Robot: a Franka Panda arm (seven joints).
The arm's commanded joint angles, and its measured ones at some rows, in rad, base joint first. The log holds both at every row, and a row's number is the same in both.
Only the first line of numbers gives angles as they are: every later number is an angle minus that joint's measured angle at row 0.
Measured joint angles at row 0:
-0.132 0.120 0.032 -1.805 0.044 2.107 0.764
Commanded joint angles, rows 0 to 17:
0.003 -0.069 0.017 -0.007 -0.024 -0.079 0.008
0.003 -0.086 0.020 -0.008 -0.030 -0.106 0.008
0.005 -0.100 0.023 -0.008 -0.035 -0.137 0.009
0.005 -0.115 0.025 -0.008 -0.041 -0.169 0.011
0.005 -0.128 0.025 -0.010 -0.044 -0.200 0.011
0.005 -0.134 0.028 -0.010 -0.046 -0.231 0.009
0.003 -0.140 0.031 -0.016 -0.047 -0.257 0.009
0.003 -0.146 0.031 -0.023 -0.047 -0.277 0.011
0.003 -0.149 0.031 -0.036 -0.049 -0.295 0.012
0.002 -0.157 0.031 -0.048 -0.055 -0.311 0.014
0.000 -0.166 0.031 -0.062 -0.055 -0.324 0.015
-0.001 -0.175 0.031 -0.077 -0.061 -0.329 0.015
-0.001 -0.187 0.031 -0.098 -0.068 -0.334 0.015
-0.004 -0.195 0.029 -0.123 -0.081 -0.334 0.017
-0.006 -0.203 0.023 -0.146 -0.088 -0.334 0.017
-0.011 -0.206 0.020 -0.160 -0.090 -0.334 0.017
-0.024 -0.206 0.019 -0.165 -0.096 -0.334 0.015
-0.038 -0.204 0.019 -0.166 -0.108 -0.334 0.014
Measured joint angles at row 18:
-0.003 -0.168 0.015 -0.122 -0.076 -0.326 0.000
